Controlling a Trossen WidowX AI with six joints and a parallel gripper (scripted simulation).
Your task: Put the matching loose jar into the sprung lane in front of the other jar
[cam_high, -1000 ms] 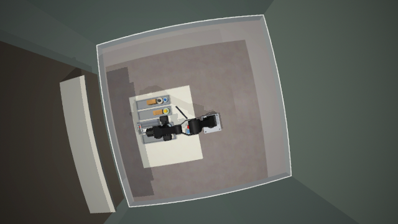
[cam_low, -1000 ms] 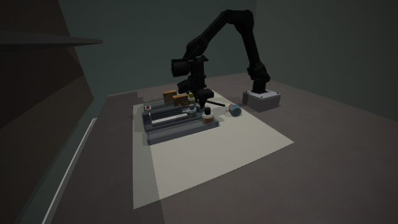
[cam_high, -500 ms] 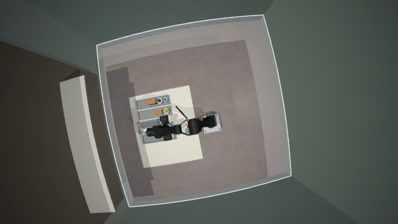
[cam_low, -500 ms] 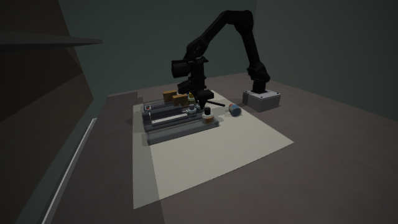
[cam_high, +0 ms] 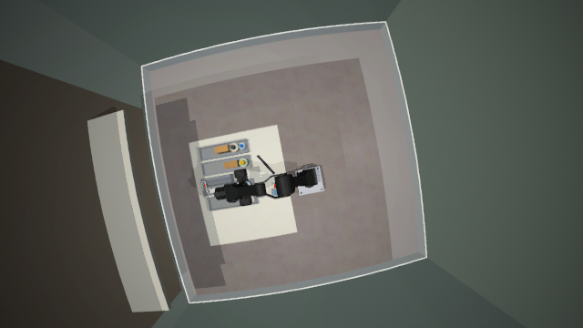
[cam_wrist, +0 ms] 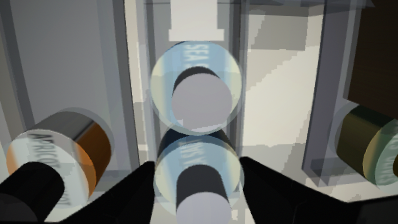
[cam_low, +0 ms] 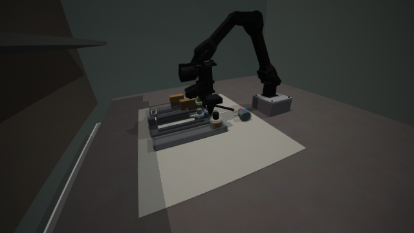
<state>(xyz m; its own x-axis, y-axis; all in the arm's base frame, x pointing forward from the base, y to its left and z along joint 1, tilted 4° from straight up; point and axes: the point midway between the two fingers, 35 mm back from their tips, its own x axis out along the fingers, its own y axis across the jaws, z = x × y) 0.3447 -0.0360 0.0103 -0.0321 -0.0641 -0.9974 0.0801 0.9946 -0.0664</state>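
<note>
My gripper tip is 130 mm past the black rod, 80 mm to the left of it and 40 mm above it. From my gripper tip the other things lie so: white pusher plate 150 mm ahead, 40 mm to the right.
</note>
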